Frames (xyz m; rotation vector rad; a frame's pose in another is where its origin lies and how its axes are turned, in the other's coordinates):
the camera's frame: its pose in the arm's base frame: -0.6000 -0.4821 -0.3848 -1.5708 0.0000 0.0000
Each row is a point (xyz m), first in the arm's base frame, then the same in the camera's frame.
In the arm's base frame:
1: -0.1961 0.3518 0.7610
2: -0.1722 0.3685 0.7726
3: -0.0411 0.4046 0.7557
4: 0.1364 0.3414 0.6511
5: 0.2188 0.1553 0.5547
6: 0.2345 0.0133 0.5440
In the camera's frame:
1: 0.4039 -1.1458 0.8339
2: 0.4278 -1.1574 0.8506
3: 0.5589 -1.1405 0.8867
4: 0.7364 -1.0359 0.8235
5: 0.8188 -0.9395 0.6374
6: 0.8345 -0.9288 0.4954

